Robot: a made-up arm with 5 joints. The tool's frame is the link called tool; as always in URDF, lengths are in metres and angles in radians. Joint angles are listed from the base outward. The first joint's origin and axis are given. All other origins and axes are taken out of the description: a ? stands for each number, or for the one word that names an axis. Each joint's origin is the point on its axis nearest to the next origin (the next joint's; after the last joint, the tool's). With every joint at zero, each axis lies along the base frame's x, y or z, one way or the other. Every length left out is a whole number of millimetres.
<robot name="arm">
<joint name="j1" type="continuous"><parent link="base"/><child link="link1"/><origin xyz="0.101 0 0.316"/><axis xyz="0 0 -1"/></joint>
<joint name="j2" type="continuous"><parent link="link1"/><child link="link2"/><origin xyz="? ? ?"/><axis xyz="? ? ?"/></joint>
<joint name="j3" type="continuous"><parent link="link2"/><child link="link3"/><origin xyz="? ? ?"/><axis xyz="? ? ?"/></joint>
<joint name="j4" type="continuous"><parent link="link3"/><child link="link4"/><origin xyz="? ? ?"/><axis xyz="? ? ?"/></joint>
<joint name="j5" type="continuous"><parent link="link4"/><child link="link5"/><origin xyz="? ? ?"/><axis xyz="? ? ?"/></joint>
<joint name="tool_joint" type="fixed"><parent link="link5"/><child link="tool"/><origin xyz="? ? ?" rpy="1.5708 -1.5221 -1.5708"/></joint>
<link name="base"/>
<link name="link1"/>
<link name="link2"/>
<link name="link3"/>
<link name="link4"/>
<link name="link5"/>
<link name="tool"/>
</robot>
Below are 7 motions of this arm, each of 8 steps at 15 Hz.
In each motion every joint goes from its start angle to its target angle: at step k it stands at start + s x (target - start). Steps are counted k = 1, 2, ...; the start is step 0. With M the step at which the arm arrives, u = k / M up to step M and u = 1 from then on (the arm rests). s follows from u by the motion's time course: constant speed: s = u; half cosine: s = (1 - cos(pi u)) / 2; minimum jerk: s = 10 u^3 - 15 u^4 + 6 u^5.
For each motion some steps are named. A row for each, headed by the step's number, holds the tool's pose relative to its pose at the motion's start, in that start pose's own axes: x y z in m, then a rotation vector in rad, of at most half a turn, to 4 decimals.
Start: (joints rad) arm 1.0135 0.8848 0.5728 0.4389 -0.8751
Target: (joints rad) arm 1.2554 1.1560 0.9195 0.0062 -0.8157
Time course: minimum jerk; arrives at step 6
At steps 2, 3, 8:
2: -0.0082 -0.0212 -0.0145 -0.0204 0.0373 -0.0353
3: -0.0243 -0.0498 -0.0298 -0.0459 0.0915 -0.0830
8: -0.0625 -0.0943 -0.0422 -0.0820 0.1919 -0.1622

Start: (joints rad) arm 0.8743 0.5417 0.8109 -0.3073 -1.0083
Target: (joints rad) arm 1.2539 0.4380 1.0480 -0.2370 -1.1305
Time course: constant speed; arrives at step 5
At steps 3, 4, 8:
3: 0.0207 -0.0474 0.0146 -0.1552 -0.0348 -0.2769
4: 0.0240 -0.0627 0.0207 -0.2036 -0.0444 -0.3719
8: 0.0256 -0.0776 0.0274 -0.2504 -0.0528 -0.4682

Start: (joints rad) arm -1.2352 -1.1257 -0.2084 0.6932 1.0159
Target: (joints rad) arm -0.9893 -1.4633 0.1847 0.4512 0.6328
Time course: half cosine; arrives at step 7
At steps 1, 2, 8:
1: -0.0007 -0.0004 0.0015 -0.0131 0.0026 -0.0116
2: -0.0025 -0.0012 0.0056 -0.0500 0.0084 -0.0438
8: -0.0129 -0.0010 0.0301 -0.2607 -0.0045 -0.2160

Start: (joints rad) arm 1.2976 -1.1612 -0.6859 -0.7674 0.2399
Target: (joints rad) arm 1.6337 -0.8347 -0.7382 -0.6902 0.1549
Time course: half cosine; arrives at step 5
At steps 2, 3, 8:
2: -0.0312 0.0222 0.0158 0.1165 0.1024 0.0351
3: -0.0594 0.0355 0.0338 0.2114 0.1972 0.0768
8: -0.0902 0.0421 0.0569 0.3061 0.3057 0.1347

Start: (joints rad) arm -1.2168 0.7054 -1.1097 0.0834 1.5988
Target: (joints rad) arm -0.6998 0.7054 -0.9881 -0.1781 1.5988
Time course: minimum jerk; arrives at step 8
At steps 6, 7, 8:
6: -0.1727 -0.0064 0.0398 -0.1320 0.4274 0.1736
7: -0.1882 -0.0083 0.0478 -0.1444 0.4680 0.1934
8: -0.1910 -0.0086 0.0494 -0.1466 0.4755 0.1971

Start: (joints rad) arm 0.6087 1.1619 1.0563 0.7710 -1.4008
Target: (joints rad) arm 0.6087 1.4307 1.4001 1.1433 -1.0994
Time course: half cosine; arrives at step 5
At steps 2, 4, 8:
2: -0.0057 -0.0469 -0.0217 -0.3353 0.0587 0.1031
4: -0.0152 -0.1247 -0.0257 -0.8640 0.2276 0.2543
8: -0.0167 -0.1371 -0.0228 -0.9520 0.2655 0.2766

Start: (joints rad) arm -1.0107 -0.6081 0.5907 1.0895 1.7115
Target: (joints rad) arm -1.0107 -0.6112 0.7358 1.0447 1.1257
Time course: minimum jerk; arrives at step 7
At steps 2, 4, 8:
2: 0.0003 0.0029 -0.0035 0.0141 -0.0007 -0.0848
4: 0.0012 0.0131 -0.0149 0.0615 0.0057 -0.3702
8: 0.0020 0.0213 -0.0230 0.0966 0.0197 -0.5853

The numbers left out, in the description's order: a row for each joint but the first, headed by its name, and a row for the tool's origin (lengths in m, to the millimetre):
j2: xyz 0.047 -0.004 0, axis 0 1 0
j3: xyz 0.026 0 0.106, axis 0 1 0
j4: xyz 0.19 0 0.007, axis 0 1 0
j5: xyz 0.08 0 0, axis -1 0 0
tool: xyz 0 0 0

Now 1 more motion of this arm.
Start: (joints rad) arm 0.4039 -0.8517 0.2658 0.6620 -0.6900
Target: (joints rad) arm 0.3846 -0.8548 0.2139 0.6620 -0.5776
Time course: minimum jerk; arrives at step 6
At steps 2, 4, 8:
2: 0.0013 0.0024 0.0015 0.0107 -0.0059 0.0239
4: 0.0048 0.0088 0.0057 0.0395 -0.0237 0.0896
8: 0.0061 0.0111 0.0073 0.0497 -0.0305 0.1133

